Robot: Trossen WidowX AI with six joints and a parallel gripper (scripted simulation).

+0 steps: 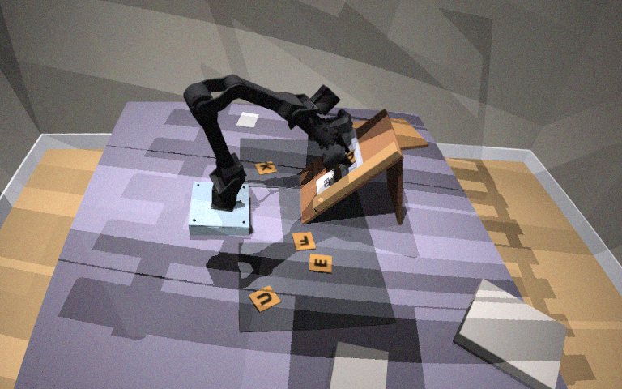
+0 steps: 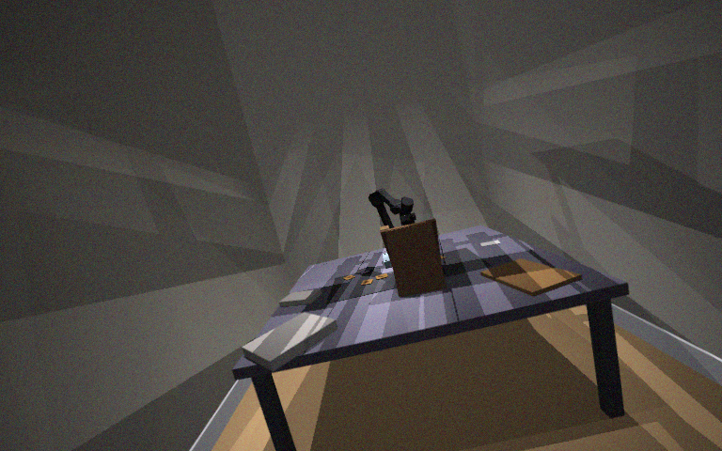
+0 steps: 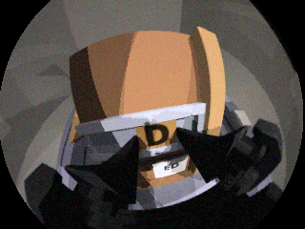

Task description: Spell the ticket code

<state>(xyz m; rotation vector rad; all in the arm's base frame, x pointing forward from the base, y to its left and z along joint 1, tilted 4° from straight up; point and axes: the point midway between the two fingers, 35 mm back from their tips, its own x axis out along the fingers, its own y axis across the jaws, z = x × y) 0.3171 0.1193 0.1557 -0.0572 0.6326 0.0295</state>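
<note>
My gripper tip is now 60 mm past the white ticket, 30 mm to the left of it and 80 mm above it. Round my gripper tip: white card 350 mm behind, 400 mm to the left, 160 mm below; then flat wooden slab 210 mm ahead, 410 mm to the left, 160 mm below; then dark grey mat 150 mm behind, 80 mm to the right, 160 mm below.
</note>
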